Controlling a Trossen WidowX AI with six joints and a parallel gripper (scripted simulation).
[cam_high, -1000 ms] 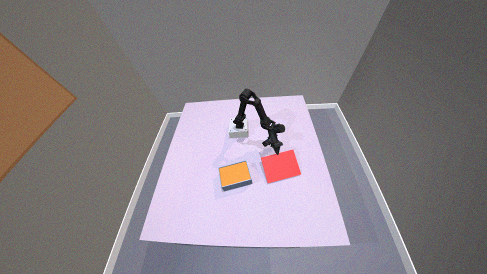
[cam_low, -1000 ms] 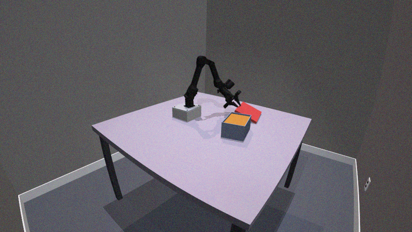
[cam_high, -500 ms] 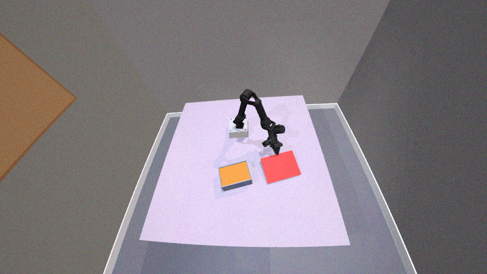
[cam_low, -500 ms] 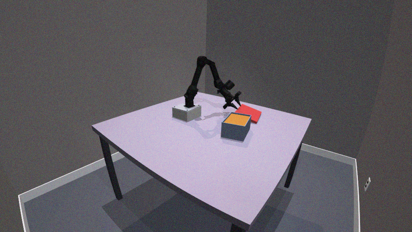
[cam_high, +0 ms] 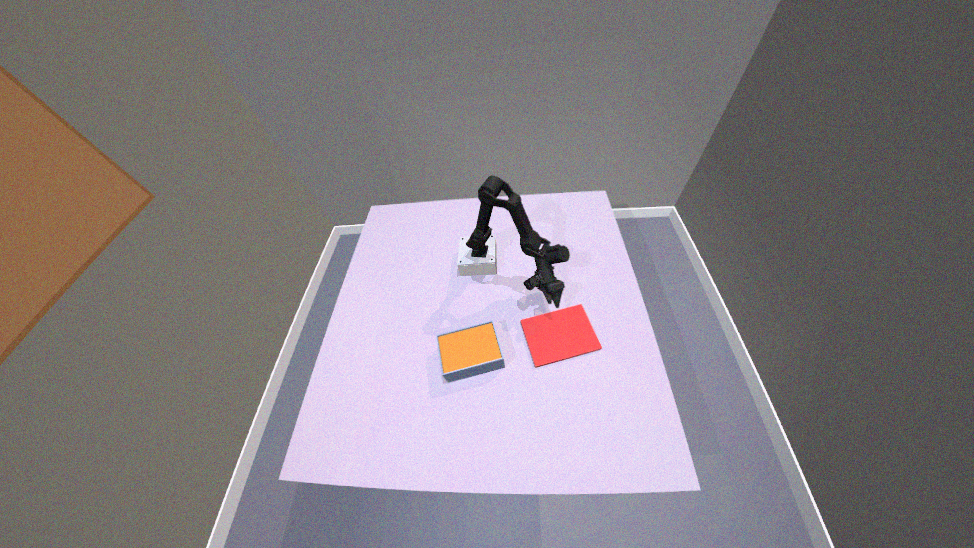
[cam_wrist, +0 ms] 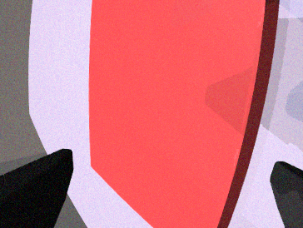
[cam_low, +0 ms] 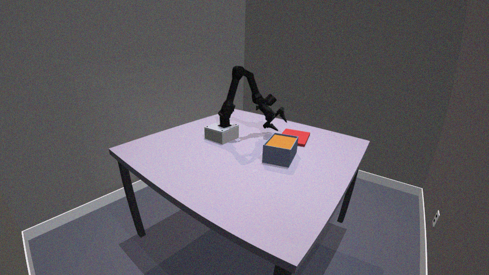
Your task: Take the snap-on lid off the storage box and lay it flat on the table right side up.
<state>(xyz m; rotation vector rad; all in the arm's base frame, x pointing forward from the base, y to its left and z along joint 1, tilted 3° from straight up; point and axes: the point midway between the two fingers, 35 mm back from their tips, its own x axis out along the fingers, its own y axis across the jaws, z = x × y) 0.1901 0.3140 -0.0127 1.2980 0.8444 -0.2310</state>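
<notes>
Right now my gripper tip is 9 cm short of the red lid, 3 cm to the right of it and 5 cm above it. From my gripper tip the other things lie so: storage box: 21 cm ahead, 27 cm to the right, 2 cm below.
</notes>
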